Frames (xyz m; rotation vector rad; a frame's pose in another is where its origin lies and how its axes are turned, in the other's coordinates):
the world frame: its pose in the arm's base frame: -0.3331 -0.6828 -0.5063 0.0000 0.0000 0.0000
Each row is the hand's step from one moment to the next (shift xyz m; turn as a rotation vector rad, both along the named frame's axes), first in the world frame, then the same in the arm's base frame.
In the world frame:
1: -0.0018 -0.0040 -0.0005 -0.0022 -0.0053 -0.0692
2: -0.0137 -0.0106 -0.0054 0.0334 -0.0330 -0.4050
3: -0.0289 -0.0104 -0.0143 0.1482 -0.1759 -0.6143
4: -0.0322 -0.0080 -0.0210 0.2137 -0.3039 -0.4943
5: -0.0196 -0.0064 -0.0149 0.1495 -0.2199 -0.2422
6: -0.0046 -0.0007 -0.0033 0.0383 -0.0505 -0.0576
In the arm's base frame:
1: -0.0018 -0.0040 -0.0005 -0.0022 -0.0053 -0.0692
2: -0.0137 -0.0106 -0.0054 0.0334 -0.0330 -0.4050
3: -0.0289 -0.0104 -0.0143 0.1482 -0.1759 -0.6143
4: -0.0322 -0.0080 -0.0210 0.2137 -0.3039 -0.4943
5: -0.0196 -0.0064 -0.0149 0.1495 -0.2199 -0.2422
6: -0.0046 -0.0007 -0.0033 0.0383 -0.0505 -0.0576

